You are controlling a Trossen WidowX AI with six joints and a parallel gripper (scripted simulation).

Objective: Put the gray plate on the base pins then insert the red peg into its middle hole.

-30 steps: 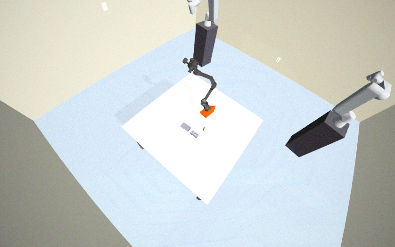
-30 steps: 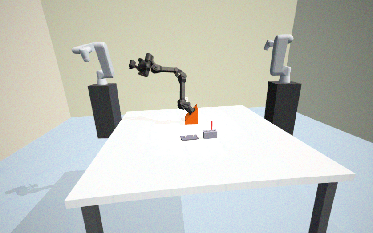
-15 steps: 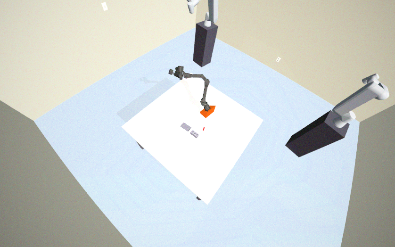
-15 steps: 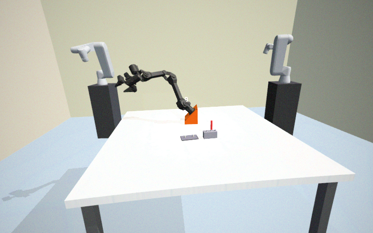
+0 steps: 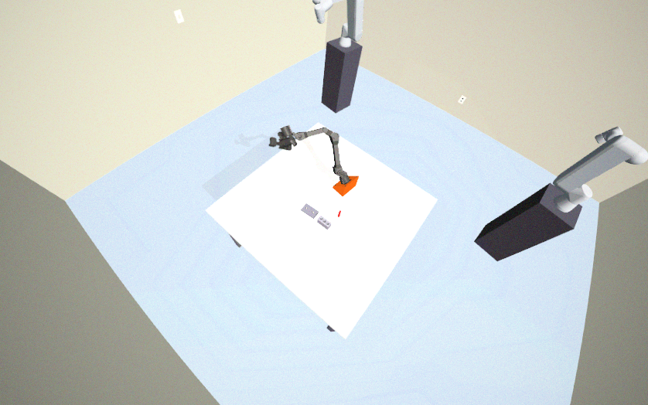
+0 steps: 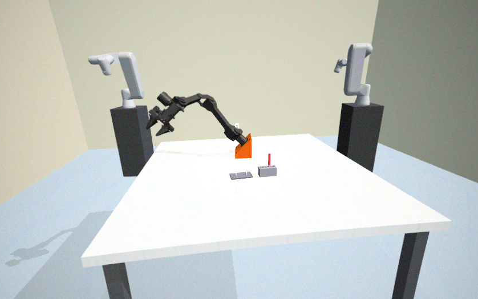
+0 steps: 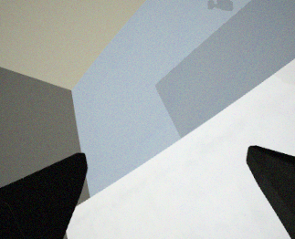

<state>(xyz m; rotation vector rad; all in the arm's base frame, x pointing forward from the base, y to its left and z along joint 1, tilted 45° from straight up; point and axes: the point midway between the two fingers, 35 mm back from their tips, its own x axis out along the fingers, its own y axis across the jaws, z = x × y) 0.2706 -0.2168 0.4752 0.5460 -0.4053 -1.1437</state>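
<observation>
My gripper tip is now 5 cm short of the gray plate, 64 cm to the right of it and 21 cm above it. From my gripper tip the other things lie so: red peg 8 cm behind, 66 cm to the left, 21 cm below; then gray base 6 cm ahead, 49 cm to the left, 24 cm below.
</observation>
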